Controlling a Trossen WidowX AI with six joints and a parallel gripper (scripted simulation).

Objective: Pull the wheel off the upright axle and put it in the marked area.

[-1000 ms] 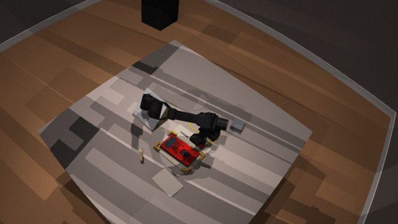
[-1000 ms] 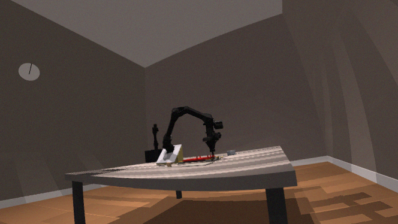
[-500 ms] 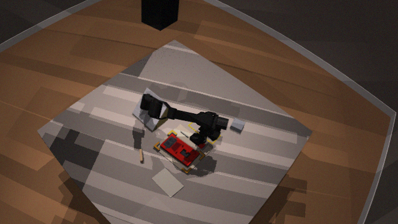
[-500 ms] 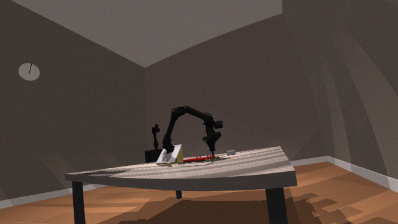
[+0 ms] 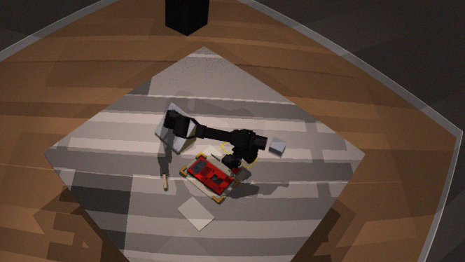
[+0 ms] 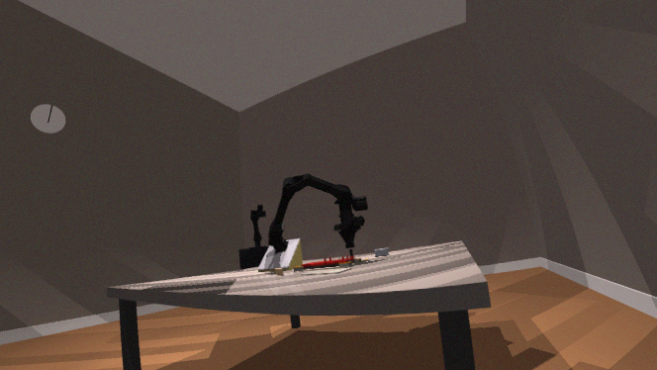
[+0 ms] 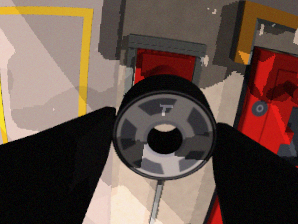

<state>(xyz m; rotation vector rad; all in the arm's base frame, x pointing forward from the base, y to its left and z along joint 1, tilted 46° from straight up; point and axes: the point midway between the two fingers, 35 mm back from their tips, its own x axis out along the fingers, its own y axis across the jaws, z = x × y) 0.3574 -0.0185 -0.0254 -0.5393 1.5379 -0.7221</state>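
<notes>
Right now the upright axle is 4 cm below my gripper tip. Round my gripper tip: wheel: right at my gripper tip; then small wooden stick: 22 cm behind, 28 cm to the right, 7 cm below; then small grey block: 9 cm ahead, 25 cm to the left, 6 cm below.
</notes>
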